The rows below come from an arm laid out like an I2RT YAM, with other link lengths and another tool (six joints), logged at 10 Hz.
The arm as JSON. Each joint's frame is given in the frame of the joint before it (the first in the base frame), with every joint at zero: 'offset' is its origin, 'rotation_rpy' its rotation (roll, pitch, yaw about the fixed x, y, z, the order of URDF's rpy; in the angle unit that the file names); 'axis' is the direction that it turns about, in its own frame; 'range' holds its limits. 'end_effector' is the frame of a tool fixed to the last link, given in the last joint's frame.
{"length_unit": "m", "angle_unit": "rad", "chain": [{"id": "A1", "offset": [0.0, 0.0, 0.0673], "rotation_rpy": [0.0, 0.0, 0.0], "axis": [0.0, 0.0, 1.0], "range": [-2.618, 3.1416]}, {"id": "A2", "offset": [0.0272, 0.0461, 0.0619], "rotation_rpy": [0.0, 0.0, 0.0], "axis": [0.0, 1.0, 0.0], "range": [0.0, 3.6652]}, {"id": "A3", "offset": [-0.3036, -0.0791, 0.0], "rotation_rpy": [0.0, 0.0, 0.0], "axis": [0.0, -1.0, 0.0], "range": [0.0, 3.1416]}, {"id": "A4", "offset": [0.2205, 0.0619, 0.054], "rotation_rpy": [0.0, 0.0, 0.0], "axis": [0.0, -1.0, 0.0], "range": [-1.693, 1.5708]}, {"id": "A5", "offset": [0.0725, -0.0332, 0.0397], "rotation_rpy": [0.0, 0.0, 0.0], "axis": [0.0, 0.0, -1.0], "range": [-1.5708, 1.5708]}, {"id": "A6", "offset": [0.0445, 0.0, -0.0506], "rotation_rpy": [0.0, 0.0, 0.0], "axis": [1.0, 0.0, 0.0], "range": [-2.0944, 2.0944]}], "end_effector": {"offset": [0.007, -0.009, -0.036], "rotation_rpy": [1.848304, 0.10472, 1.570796]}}
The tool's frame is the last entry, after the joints.
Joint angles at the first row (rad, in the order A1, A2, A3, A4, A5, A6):
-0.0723 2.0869 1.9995 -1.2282 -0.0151 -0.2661
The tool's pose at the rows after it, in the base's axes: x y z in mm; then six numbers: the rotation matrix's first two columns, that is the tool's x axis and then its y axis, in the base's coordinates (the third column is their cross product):
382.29, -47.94, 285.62, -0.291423, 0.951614, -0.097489, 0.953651, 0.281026, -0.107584
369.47, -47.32, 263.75, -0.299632, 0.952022, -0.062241, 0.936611, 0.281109, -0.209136
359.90, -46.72, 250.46, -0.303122, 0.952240, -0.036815, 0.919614, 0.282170, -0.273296
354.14, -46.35, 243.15, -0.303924, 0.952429, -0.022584, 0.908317, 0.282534, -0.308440
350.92, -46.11, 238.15, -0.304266, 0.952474, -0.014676, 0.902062, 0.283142, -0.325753
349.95, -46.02, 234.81, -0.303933, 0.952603, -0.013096, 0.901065, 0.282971, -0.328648
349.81, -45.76, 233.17, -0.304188, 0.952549, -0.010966, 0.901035, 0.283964, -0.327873
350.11, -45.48, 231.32, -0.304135, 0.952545, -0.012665, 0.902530, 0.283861, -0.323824
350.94, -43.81, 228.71, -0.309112, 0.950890, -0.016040, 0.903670, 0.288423, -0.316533
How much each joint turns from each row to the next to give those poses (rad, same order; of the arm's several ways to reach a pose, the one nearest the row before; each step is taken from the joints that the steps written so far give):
0.0099 0.0015 -0.0542 -0.0068 0.0458 0.0000
0.0000 0.0000 -0.1091 0.0008 0.0034 0.0000
0.0000 0.0000 -0.0701 -0.0004 0.0000 0.0000
0.0000 0.0000 -0.0401 0.0007 0.0000 0.0004
0.0000 0.0000 -0.0264 0.0065 -0.0007 0.0000
0.0000 0.0000 -0.0156 0.0122 -0.0004 0.0004
0.0004 0.0004 -0.0065 0.0069 -0.0023 0.0000
0.0008 0.0000 -0.0072 0.0118 0.0000 0.0007
0.0049 0.0000 -0.0099 0.0183 0.0004 -0.0003

